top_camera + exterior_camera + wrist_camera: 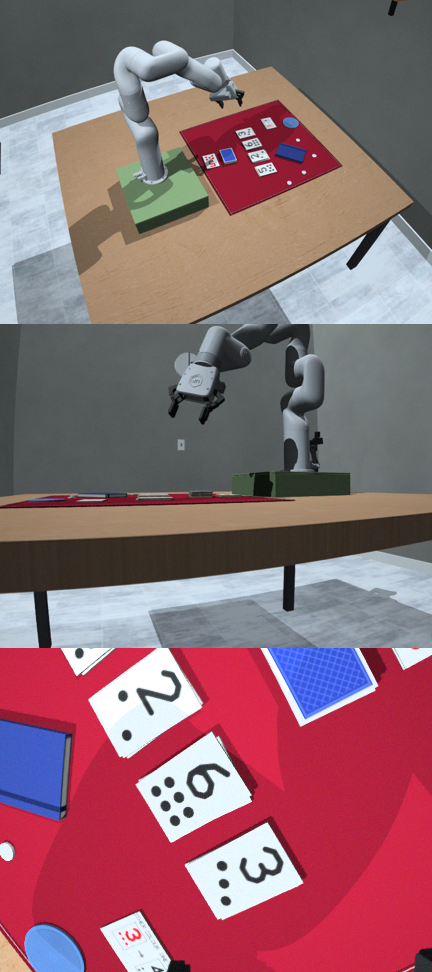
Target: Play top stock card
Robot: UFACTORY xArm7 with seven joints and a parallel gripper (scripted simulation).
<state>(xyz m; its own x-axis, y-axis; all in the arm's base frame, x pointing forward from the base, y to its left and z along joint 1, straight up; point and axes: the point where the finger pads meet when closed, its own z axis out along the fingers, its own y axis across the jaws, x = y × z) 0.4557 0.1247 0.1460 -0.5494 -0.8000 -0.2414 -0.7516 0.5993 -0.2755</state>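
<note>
The card is 21 cm below my hand, 12 cm to the right of it and 8 cm behind it. From my hand the other things lie so: red mat 24 cm below, 13 cm to the right, 9 cm ahead.
</note>
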